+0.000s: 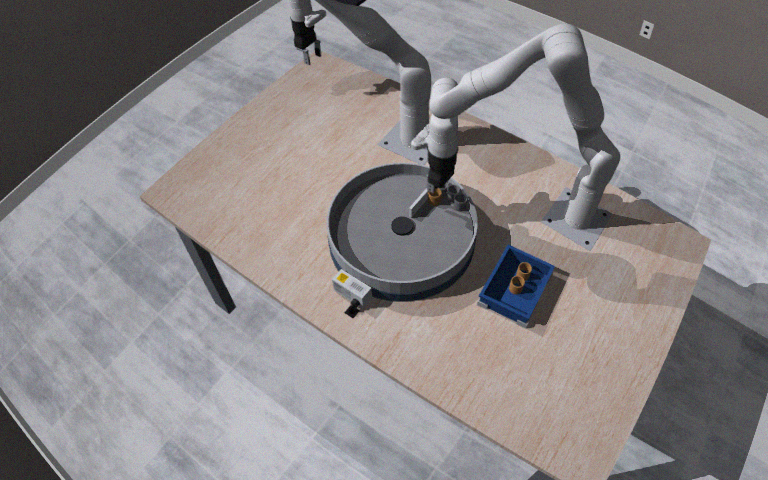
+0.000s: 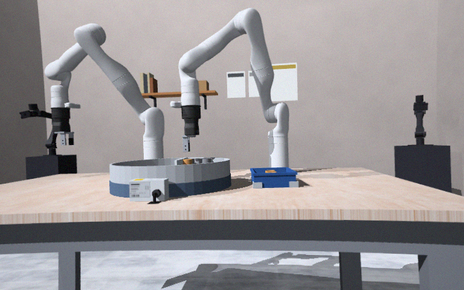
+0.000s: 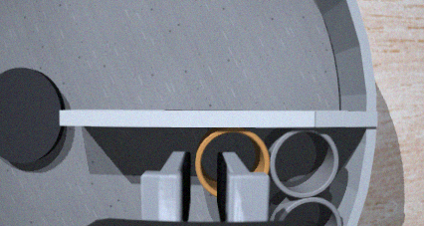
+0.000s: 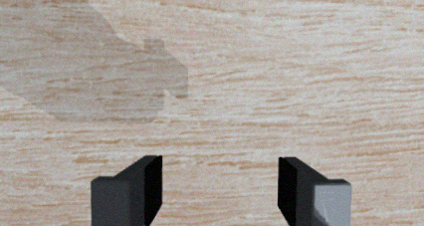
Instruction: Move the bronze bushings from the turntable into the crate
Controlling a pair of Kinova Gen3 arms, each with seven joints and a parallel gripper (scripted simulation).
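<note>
The turntable lies 110 mm ahead of my left hand, 90 mm below it and 30 mm to the right of it. The rest, counted from my left hand: blue crate: 330 mm to the left, 120 mm below, 90 mm ahead.
</note>
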